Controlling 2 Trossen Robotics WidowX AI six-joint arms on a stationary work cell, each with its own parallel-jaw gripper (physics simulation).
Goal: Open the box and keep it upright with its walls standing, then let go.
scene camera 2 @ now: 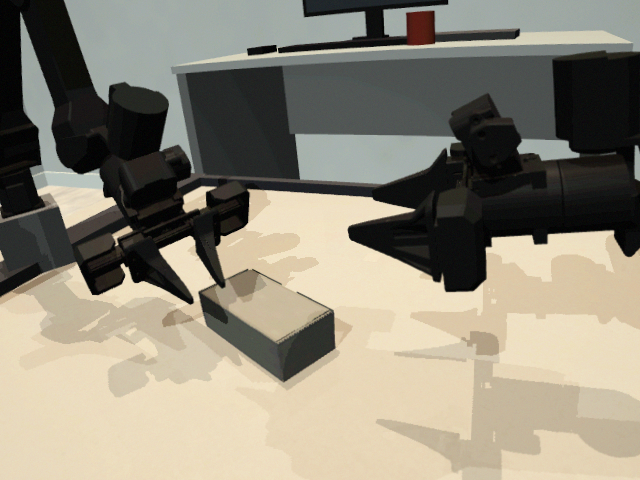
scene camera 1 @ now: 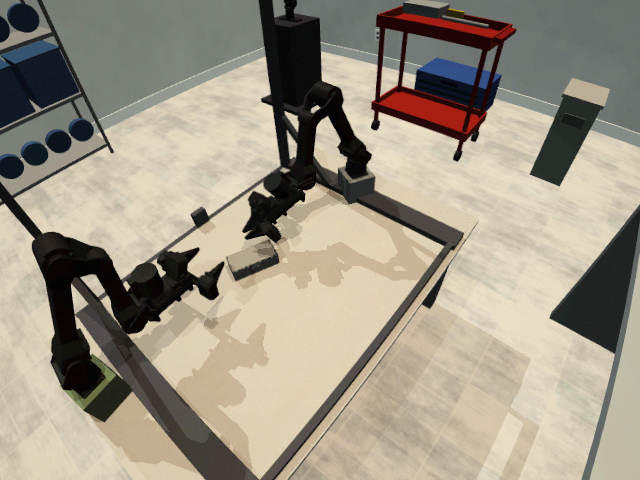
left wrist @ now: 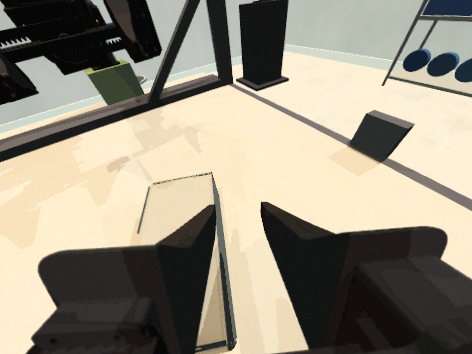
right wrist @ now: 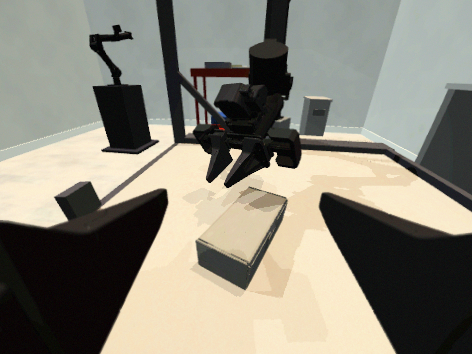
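Where they show: left gripper, fingertip midpoint: [scene camera 2: 208,293] [scene camera 1: 244,235] [left wrist: 238,209] [right wrist: 216,183]; right gripper, fingertip midpoint: [scene camera 2: 361,212] [scene camera 1: 211,255] [left wrist: 81,62] [right wrist: 245,197]; left arm's base, origin of the base link: [scene camera 2: 22,208] [scene camera 1: 356,172]; right arm's base, origin of the base link: [scene camera 1: 87,380] [left wrist: 105,65].
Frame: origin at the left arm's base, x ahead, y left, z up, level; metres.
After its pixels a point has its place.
Note:
The box [scene camera 1: 252,258] @(y 0.197, x 0.441, z -0.050 m) [scene camera 2: 266,310] @(y 0.176, x 0.462, z -0.050 m) [left wrist: 175,205] @(y 0.189, x 0.475, z -0.050 m) [right wrist: 245,225] @(y 0.189, x 0.461, z -0.050 m) is a low dark-grey oblong with a pale top. It sits upright on the table, its top lying flat; no flap stands raised. My left gripper [scene camera 1: 245,235] @(y 0.126, x 0.443, z -0.017 m) [scene camera 2: 206,293] @(y 0.126, x 0.443, z -0.017 m) [left wrist: 238,209] @(y 0.126, x 0.443, z -0.017 m) [right wrist: 216,183] @(y 0.126, x 0.443, z -0.017 m) is partly open and empty, pointing down just above one end of the box. One finger hides part of the box's long edge in the left wrist view. My right gripper [scene camera 1: 210,256] @(y 0.238, x 0.546, z 0.060 m) [scene camera 2: 361,212] @(y 0.238, x 0.546, z 0.060 m) [right wrist: 245,197] @(y 0.238, x 0.546, z 0.060 m) is wide open and empty, raised above the table off the box's other end.
A small dark block [scene camera 1: 199,217] @(y -0.065, x 0.568, z -0.057 m) [left wrist: 380,136] @(y -0.071, x 0.557, z -0.059 m) [right wrist: 78,200] @(y -0.064, x 0.571, z -0.056 m) stands at the table's edge. Dark rails [scene camera 1: 408,217] @(y 0.211, x -0.097, z -0.077 m) border the pale tabletop [scene camera 1: 310,335] @(y 0.478, x 0.364, z -0.097 m). A desk [scene camera 2: 413,98] shows behind the table in scene camera 2. A red cart [scene camera 1: 429,32] stands on the floor.

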